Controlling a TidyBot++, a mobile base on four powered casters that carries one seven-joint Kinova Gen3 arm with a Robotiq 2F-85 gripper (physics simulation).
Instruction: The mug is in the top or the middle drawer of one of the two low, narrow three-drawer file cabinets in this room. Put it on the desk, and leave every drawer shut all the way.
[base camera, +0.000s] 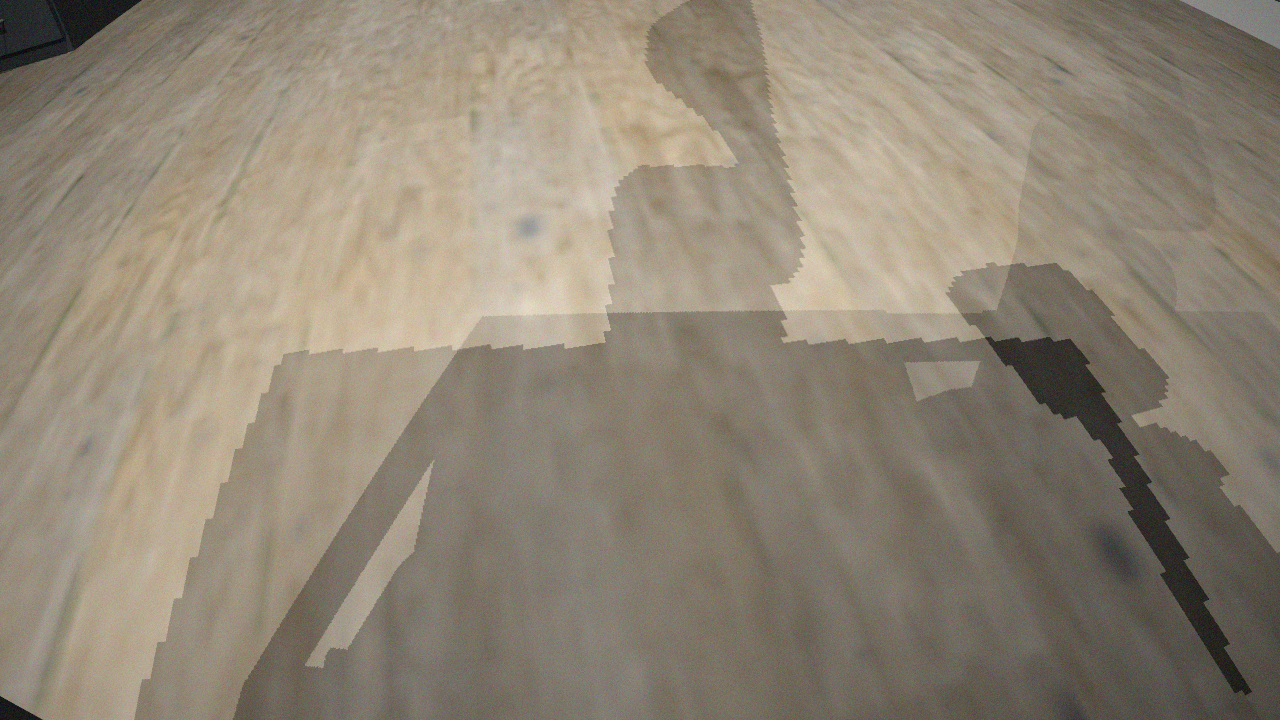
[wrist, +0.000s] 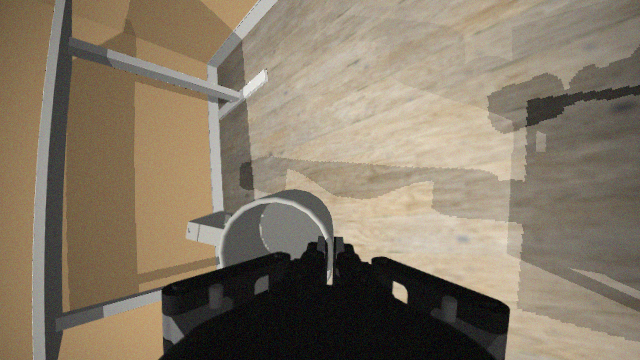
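A light grey mug (wrist: 292, 227) shows in the lower middle of the wrist view, its open mouth toward the camera and its block-like handle (wrist: 206, 229) pointing left. My gripper (wrist: 330, 249) is shut on the mug's wall at the right side of its rim and holds it above the wooden floor. The underside of the fingers and the mug's lower edge are partly hidden by the black gripper body. A dark cabinet-like piece (base camera: 31, 28) is cut off at the top left of the base view; whether it is a file cabinet I cannot tell.
A grey bar frame (wrist: 47, 175) with tan surfaces (wrist: 172, 165) stands left of the mug in the wrist view; I cannot tell if it is the desk. Shadows of the robot lie on the wooden floor (base camera: 358, 179) (wrist: 380, 120). A pale strip (base camera: 1248, 16) shows at the base view's top right.
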